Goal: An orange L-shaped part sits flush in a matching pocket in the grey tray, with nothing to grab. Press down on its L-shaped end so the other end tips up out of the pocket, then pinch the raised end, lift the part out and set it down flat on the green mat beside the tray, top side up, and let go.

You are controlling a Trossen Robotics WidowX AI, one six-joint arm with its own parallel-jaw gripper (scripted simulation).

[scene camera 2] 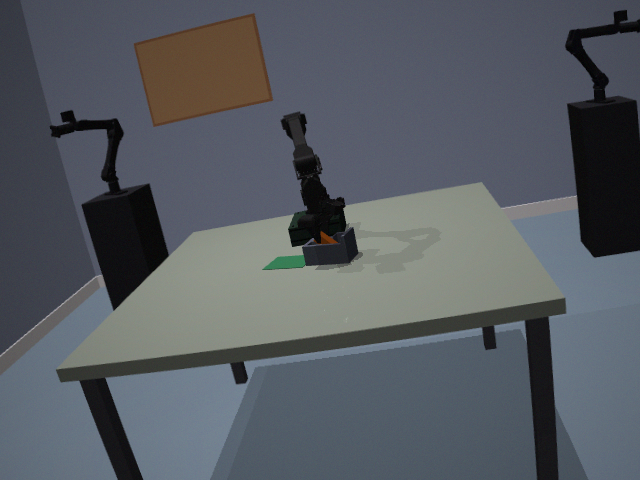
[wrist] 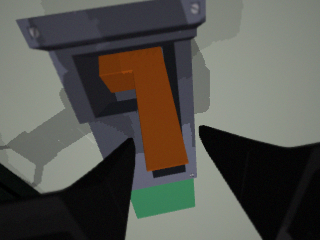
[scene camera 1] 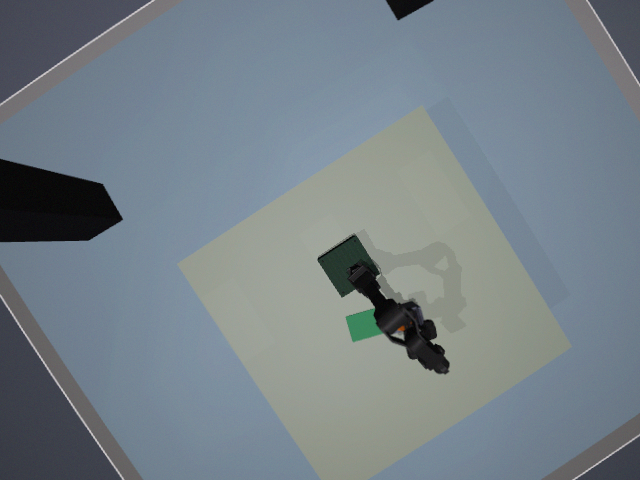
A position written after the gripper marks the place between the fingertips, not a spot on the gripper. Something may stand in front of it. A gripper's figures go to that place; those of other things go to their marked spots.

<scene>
The gripper (wrist: 166, 136) is 0.11 m from the lens. An orange L-shaped part (wrist: 144, 70): 0.12 m from the lens. A green mat (wrist: 151, 201): 0.29 m from the lens. The marked spots on the orange L-shaped part and the green mat are 0.24 m apart.
</scene>
